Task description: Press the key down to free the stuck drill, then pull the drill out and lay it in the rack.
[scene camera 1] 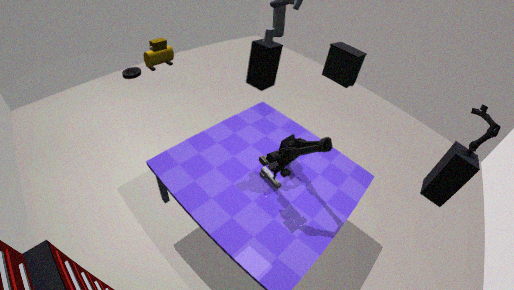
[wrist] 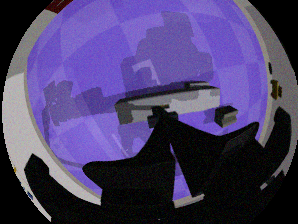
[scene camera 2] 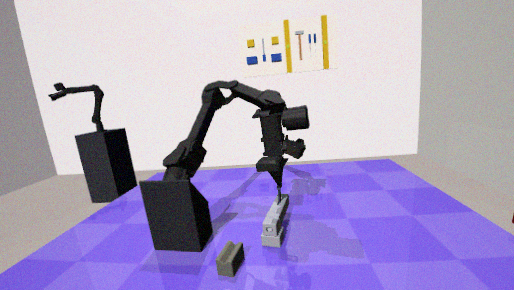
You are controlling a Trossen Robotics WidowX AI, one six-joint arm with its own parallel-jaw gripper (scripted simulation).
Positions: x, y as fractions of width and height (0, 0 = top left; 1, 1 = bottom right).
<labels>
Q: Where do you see a grey-green rack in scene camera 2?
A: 0.45, 0.89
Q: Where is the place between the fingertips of my gripper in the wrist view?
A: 0.55, 0.54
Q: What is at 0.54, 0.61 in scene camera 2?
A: My gripper.
</labels>
